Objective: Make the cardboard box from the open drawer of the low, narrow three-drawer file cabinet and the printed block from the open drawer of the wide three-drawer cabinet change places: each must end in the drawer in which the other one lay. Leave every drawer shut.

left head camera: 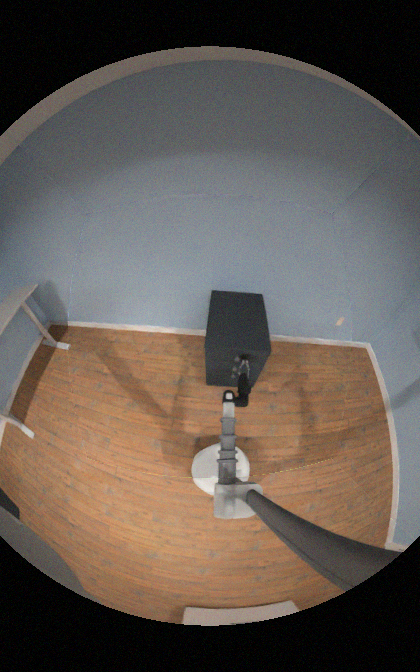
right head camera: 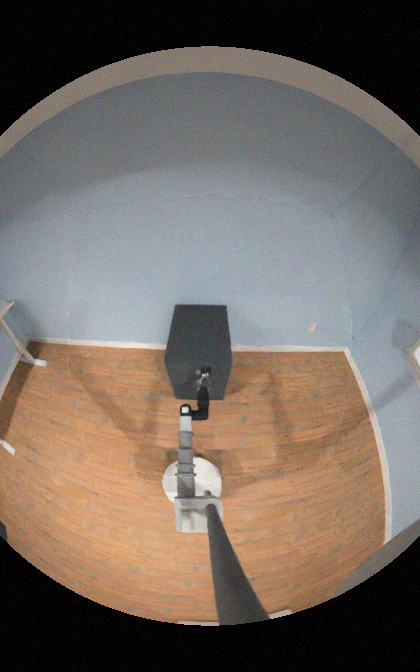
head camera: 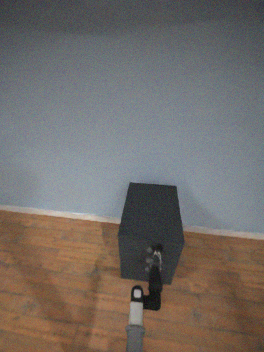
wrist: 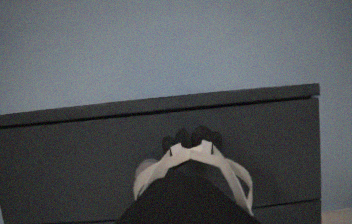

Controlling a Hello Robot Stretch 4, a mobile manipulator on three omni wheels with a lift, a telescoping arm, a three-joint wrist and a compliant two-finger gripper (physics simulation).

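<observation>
The low, narrow, dark file cabinet (head camera: 152,212) (left head camera: 235,322) (right head camera: 201,330) (wrist: 280,150) stands against the wall, and its visible drawer fronts look shut. My gripper (head camera: 158,248) (left head camera: 244,357) (right head camera: 205,371) (wrist: 195,139) is shut, with its fingertips close together in front of the top drawer. The pale round knob (wrist: 145,165) of that drawer shows to the left of the fingers, partly behind the left one, and not between the tips. The cardboard box, the printed block and the wide three-drawer cabinet cannot be made out in these views.
A pale table (left head camera: 14,306) stands at the left, its legs reaching the floor. A grey surface (left head camera: 37,542) lies at the lower left and a pale flat object (left head camera: 240,615) at the bottom edge. The blue wall (head camera: 130,110) is behind the cabinet. My base (left head camera: 205,470) (right head camera: 172,480) stands in front.
</observation>
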